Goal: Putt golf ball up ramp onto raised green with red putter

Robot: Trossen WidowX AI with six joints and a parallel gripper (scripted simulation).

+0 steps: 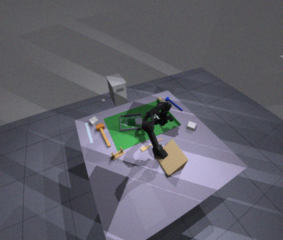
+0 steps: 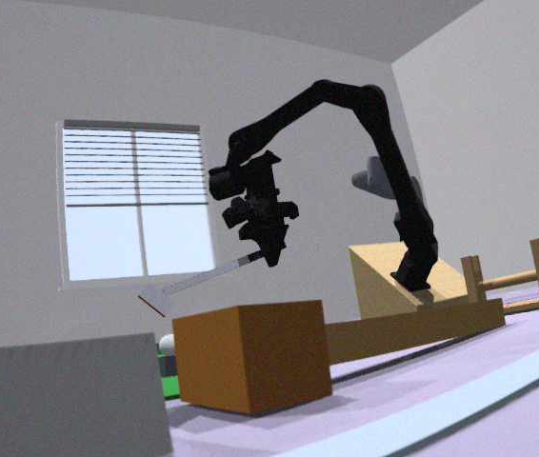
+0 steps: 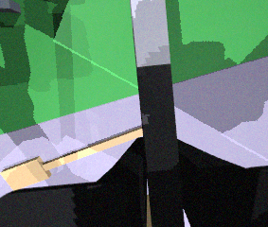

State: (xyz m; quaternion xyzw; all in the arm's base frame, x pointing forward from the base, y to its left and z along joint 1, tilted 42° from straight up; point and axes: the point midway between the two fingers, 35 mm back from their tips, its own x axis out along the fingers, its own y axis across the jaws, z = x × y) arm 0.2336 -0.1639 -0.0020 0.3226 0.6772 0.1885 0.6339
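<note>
My gripper tip is now 120 mm short of the red putter and 20 mm to the left of it. From my gripper tip the other things lie so: blue tool: 330 mm ahead, 410 mm to the right, 130 mm below; then pale blue strip: 370 mm ahead, 660 mm to the left, 140 mm below; then white golf ball: 210 mm ahead, 50 mm to the right, 120 mm below.
</note>
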